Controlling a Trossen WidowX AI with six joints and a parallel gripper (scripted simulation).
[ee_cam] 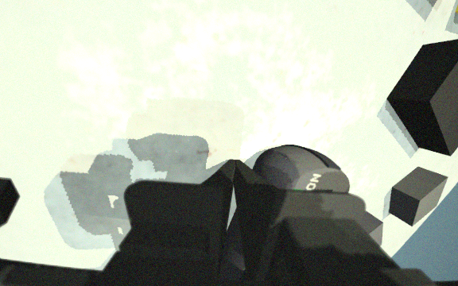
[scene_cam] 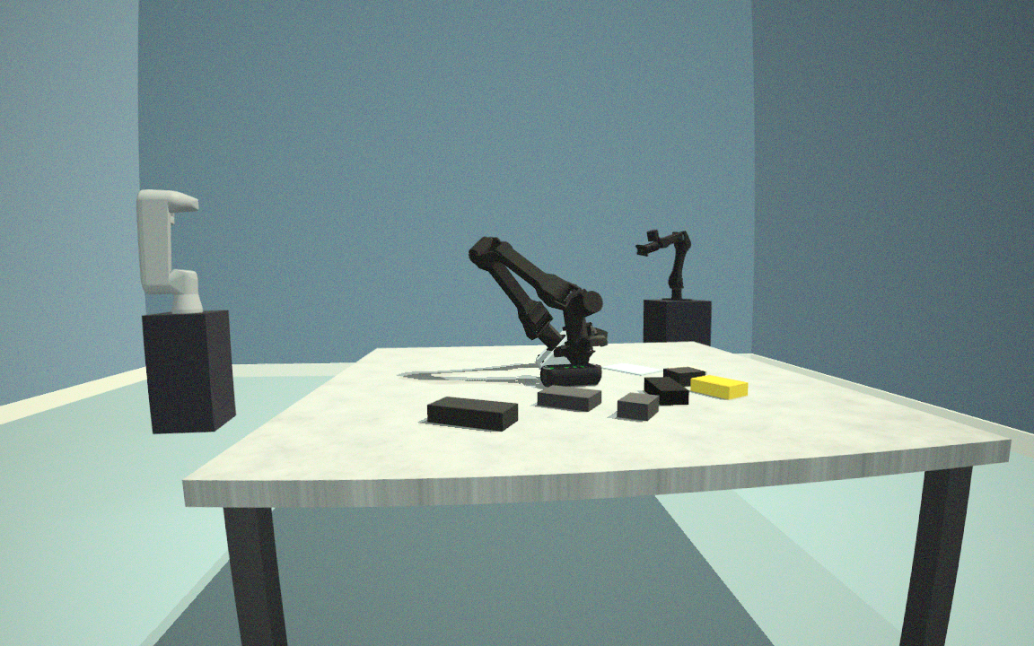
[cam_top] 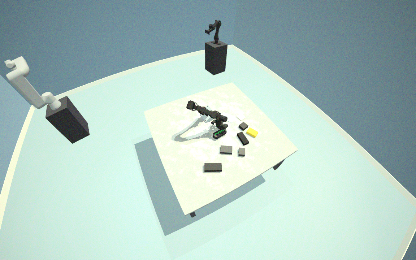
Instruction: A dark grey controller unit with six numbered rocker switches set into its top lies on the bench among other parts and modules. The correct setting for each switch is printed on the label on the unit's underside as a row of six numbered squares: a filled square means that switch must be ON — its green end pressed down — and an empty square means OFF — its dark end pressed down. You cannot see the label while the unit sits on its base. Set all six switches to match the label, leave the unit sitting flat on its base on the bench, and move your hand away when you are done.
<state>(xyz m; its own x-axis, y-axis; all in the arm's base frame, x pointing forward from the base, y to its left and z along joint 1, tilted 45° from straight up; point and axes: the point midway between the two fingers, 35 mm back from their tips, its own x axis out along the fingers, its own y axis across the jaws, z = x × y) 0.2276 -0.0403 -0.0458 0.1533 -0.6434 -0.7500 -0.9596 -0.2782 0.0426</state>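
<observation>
My gripper tip is 23 cm short of the flat grey block, 11 cm to the left of it and 1 cm below it. From my gripper tip the other things lie so: white sheet: 31 cm to the left, 2 cm behind; then yellow block: 25 cm to the left, 23 cm ahead, 1 cm above; then small grey cube: 34 cm ahead, 1 cm above.
</observation>
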